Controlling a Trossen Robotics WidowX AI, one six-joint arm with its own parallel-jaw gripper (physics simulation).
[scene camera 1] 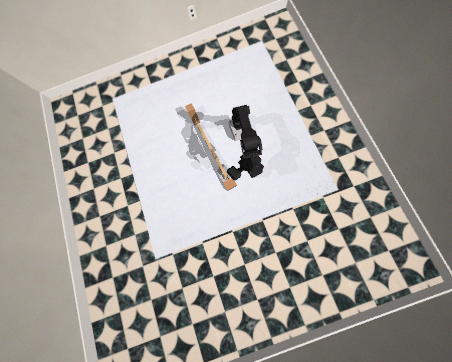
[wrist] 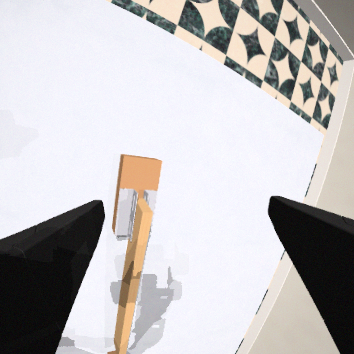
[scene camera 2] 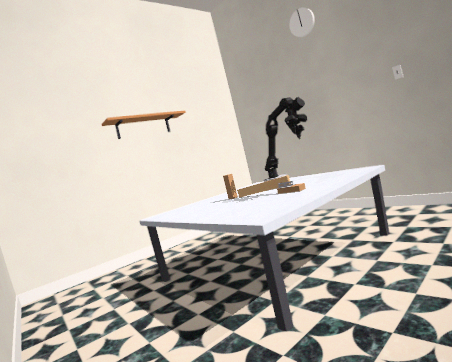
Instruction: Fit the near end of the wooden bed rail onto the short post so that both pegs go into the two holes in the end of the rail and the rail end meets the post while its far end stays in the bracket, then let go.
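Seen in the pictures: gripper, fingertip midpoint: (scene camera 1: 240,175) (wrist: 187,206) (scene camera 2: 297,136); arm's base, link origin: (scene camera 1: 239,124) (scene camera 2: 273,177).
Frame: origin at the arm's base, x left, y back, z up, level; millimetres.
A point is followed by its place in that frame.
Observation:
The long wooden bed rail (scene camera 1: 212,149) @[x 105, y -232, z 3 mm] (scene camera 2: 263,186) @[x 116, y -245, z -23 mm] (wrist: 138,250) @[x 231, y -216, z 16 mm] lies between the short post and the bracket. The short post (scene camera 1: 189,107) @[x -188, y -279, z 100 mm] (scene camera 2: 229,186) @[x -169, y -302, z 15 mm] stands upright on the table. In scene camera 2, a narrow gap shows between it and the rail's near end; pegs and holes are too small to tell. The far end of the rail is at the grey metal bracket (scene camera 2: 285,184) (wrist: 124,212) on a wooden block (scene camera 1: 230,185) @[x 374, y -201, z -44 mm] (scene camera 2: 293,188) @[x 358, y -240, z -57 mm] (wrist: 141,172) @[x 363, y -201, z -44 mm]. My gripper (scene camera 1: 233,173) @[x 390, y -134, z 244 mm] (scene camera 2: 300,134) @[x 390, y -134, z 244 mm] (wrist: 187,206) @[x 390, y -134, z 244 mm] is open and empty, high above the table near the bracket end.
The white table (scene camera 1: 165,220) @[x 443, y -707, z -80 mm] (scene camera 2: 220,217) @[x 268, y -747, z -80 mm] (wrist: 65,90) @[x 467, y -33, z -80 mm] carries the parts and the arm (scene camera 1: 250,142) @[x 338, y -74, z 504 mm] (scene camera 2: 271,142) @[x 89, y -39, z 255 mm], whose base stands beside the rail. Shadows of the arm fall across the table and rail. A wooden wall shelf (scene camera 2: 144,118) hangs on the wall, away from the table.

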